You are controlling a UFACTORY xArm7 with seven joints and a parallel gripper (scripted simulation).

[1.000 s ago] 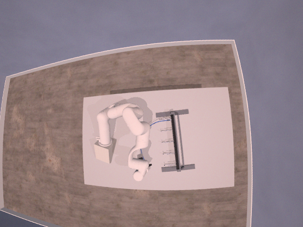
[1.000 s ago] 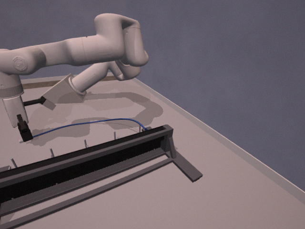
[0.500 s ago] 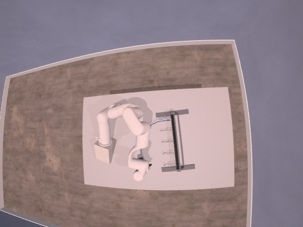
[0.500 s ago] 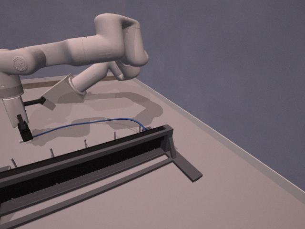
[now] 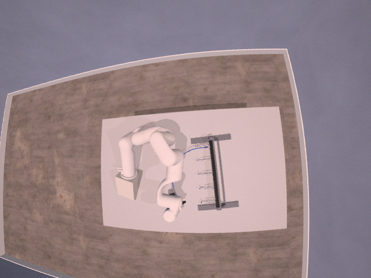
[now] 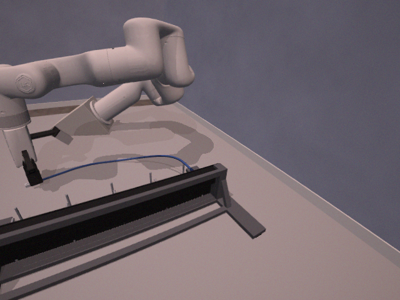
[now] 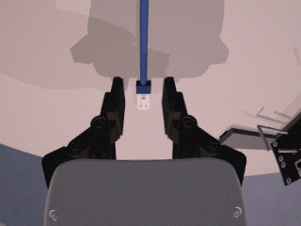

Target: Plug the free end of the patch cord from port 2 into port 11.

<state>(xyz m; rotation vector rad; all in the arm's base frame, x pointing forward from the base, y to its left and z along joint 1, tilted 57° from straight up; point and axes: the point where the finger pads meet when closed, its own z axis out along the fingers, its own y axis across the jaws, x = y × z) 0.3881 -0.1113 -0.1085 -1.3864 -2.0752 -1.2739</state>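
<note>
Right now the plug is 10 mm ahead of my hand, 20 mm to the right of it and 20 mm below it.
</note>
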